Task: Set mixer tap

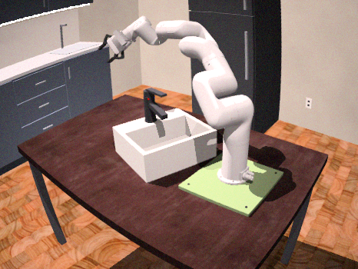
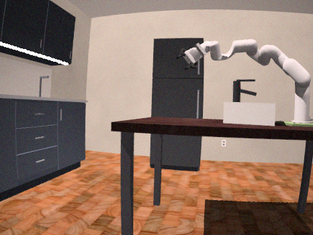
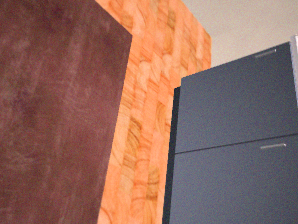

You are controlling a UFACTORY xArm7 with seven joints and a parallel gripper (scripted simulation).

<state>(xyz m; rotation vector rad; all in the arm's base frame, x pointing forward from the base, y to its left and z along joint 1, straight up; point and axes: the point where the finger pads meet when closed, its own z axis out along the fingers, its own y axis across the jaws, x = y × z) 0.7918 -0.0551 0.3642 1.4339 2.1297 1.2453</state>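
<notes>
My hand is 41 cm past the lever, 12 cm above it and 6 cm to the right of it. From my hand the other things lie so: white sink basin 47 cm behind, 35 cm below, 8 cm to the left; then black mixer tap 39 cm behind, 16 cm below, 5 cm to the left.
</notes>
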